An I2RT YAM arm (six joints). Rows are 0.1 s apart.
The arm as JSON. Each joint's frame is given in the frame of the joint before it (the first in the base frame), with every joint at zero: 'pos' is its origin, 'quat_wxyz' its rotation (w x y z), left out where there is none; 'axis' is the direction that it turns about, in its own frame. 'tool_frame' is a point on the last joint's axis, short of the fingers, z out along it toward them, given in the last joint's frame.
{
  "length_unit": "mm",
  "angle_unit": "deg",
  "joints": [
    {
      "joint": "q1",
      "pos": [
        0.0,
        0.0,
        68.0
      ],
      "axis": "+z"
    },
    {
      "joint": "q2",
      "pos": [
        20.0,
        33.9,
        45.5
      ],
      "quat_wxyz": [
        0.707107,
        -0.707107,
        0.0,
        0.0
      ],
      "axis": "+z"
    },
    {
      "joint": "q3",
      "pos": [
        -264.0,
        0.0,
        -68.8
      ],
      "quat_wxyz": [
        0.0,
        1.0,
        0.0,
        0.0
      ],
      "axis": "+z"
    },
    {
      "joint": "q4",
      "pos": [
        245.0,
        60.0,
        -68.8
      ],
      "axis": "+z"
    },
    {
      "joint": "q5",
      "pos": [
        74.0,
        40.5,
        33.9
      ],
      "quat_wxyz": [
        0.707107,
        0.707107,
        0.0,
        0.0
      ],
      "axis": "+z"
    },
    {
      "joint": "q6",
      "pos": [
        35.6,
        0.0,
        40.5
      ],
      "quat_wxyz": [
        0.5,
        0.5,
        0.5,
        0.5
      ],
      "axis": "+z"
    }
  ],
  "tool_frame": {
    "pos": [
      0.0,
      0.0,
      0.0
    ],
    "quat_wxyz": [
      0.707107,
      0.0,
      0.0,
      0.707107
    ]
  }
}
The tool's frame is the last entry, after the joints.
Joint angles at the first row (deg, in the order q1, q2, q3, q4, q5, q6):
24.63 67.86 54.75 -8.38 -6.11 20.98
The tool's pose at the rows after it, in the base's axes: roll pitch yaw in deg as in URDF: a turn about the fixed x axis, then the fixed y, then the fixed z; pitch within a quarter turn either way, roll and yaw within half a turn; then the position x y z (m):
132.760 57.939 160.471 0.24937 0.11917 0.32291
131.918 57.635 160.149 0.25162 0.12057 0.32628
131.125 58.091 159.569 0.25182 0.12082 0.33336
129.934 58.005 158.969 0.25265 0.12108 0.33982
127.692 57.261 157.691 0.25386 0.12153 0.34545
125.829 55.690 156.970 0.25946 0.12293 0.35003
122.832 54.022 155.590 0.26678 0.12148 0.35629
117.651 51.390 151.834 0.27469 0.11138 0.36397
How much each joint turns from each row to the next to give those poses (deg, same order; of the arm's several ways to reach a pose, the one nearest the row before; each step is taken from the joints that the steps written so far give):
-0.02 0.42 0.65 -0.04 -1.14 0.90
0.00 0.61 1.08 -0.33 -0.56 0.36
0.02 0.02 1.37 -0.74 -0.06 -0.05
-0.10 0.21 1.42 -0.78 -0.65 0.30
-0.17 0.32 1.27 -0.43 -1.21 1.03
-0.43 1.41 1.96 -0.63 -1.80 1.34
-1.19 1.46 2.18 -0.25 -2.93 1.55
-2.89 0.80 1.69 0.51 -4.38 2.94

